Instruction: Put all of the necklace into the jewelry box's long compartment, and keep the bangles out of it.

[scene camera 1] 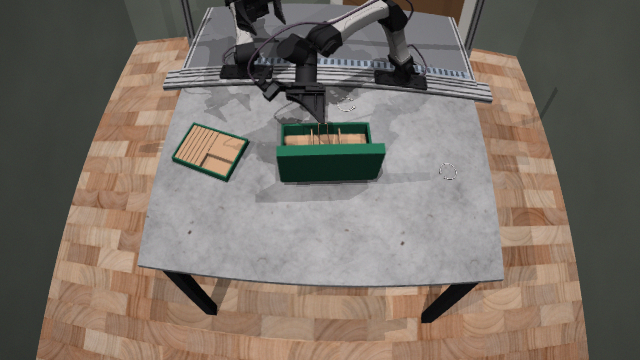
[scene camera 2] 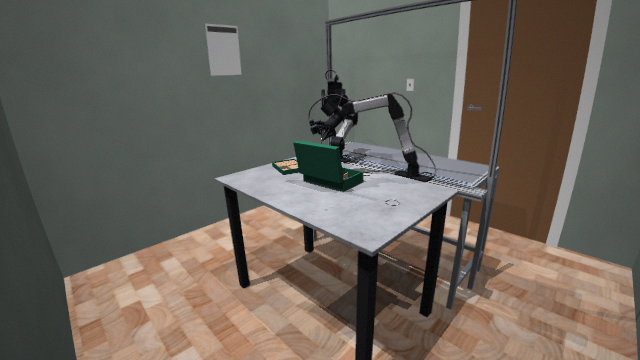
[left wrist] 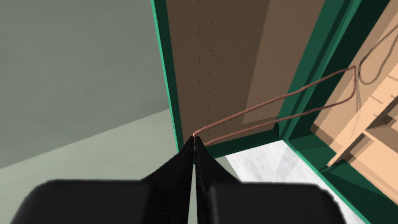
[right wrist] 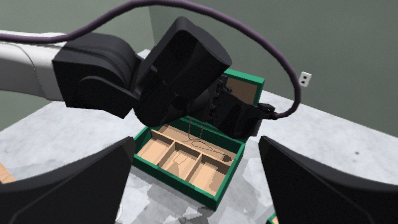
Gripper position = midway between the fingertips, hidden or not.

Observation:
I see my left gripper [scene camera 1: 322, 123], my right gripper [right wrist: 196, 139], a green jewelry box [scene camera 1: 298, 162] and a green-rimmed tray [scene camera 1: 204, 149].
The green jewelry box is seen too in scene camera 2 [scene camera 2: 320, 164]. My left gripper is seen too in the left wrist view [left wrist: 194, 139]. The left wrist view does not show the green-rimmed tray: it is out of frame.

